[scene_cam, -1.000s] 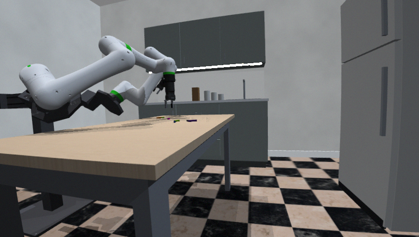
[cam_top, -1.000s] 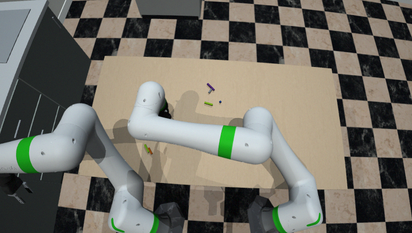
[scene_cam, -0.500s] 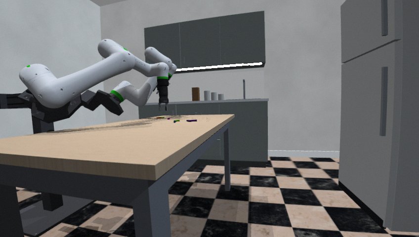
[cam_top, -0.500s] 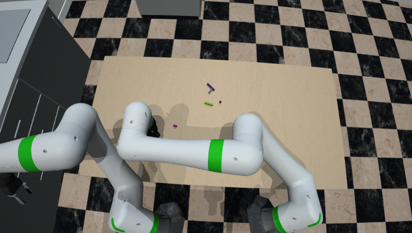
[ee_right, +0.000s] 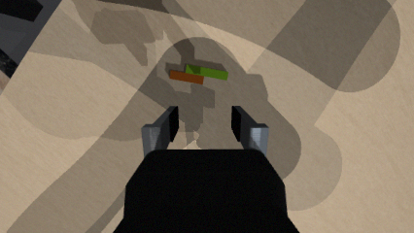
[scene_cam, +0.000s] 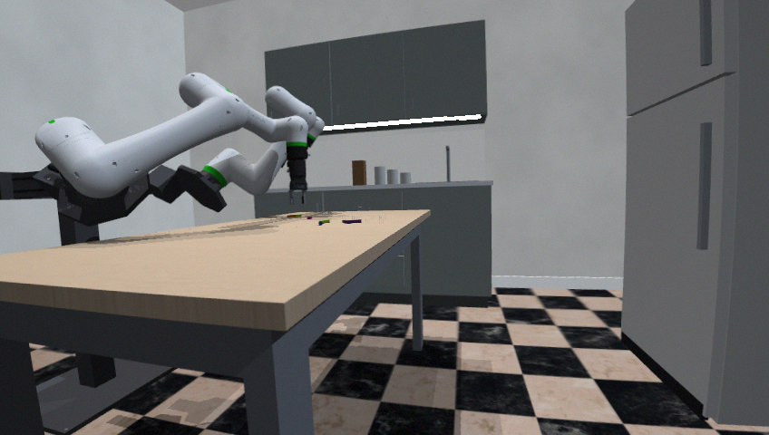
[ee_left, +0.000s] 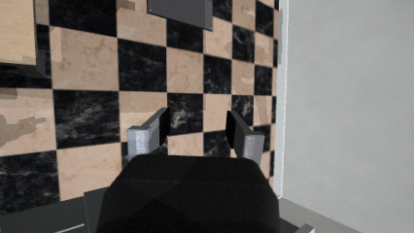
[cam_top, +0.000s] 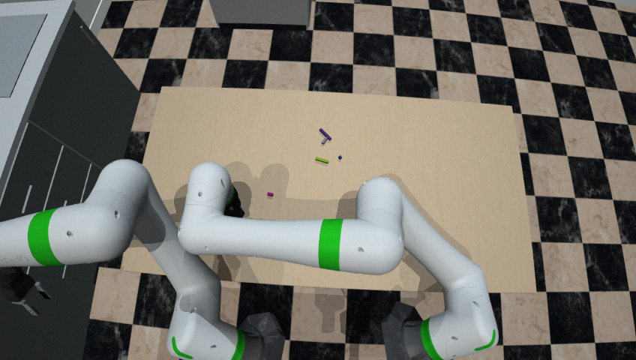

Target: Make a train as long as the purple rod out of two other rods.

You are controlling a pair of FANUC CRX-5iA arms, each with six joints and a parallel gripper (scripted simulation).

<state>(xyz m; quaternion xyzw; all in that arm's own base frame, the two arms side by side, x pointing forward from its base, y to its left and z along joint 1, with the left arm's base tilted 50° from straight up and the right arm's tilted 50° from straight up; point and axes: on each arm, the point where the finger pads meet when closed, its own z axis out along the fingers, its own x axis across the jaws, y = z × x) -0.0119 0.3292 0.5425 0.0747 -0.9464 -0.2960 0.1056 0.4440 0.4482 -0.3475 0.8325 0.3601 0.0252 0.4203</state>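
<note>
Right now the orange rod is 70 mm below my right hand, 40 mm behind it and 10 mm to the left of it. From my right hand the other things lie so: blue rod 400 mm to the right, 240 mm ahead, 70 mm below; then magenta rod 130 mm to the right, 100 mm ahead, 70 mm below; then grey rod 340 mm to the right, 310 mm ahead, 70 mm below.
</note>
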